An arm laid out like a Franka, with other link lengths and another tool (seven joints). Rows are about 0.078 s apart.
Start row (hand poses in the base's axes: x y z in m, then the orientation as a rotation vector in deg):
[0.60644, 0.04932, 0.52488, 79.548, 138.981, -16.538]
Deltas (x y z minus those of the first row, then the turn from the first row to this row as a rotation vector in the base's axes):
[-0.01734, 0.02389, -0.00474, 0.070, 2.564, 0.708]
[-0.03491, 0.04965, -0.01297, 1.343, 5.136, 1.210]
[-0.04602, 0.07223, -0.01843, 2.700, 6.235, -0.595]
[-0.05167, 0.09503, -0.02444, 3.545, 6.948, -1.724]
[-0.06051, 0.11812, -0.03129, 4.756, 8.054, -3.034]
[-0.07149, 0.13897, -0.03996, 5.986, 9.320, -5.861]
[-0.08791, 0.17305, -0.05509, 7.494, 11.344, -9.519]
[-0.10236, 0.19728, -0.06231, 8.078, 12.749, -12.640]
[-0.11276, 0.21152, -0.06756, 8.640, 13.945, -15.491]
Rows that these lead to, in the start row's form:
[0.58910, 0.07321, 0.52014, 79.136, 141.517, -18.251]
[0.57153, 0.09897, 0.51191, 79.461, 144.512, -18.614]
[0.56042, 0.12155, 0.50645, 82.554, 144.899, -18.298]
[0.55477, 0.14435, 0.50044, 84.502, 145.133, -18.118]
[0.54593, 0.16744, 0.49359, 86.924, 145.712, -17.842]
[0.53495, 0.18829, 0.48492, 91.374, 145.321, -18.042]
[0.51853, 0.22237, 0.46979, 97.210, 144.912, -18.708]
[0.50408, 0.24660, 0.46257, 101.823, 143.833, -19.900]
[0.49368, 0.26084, 0.45732, 106.033, 142.670, -20.885]

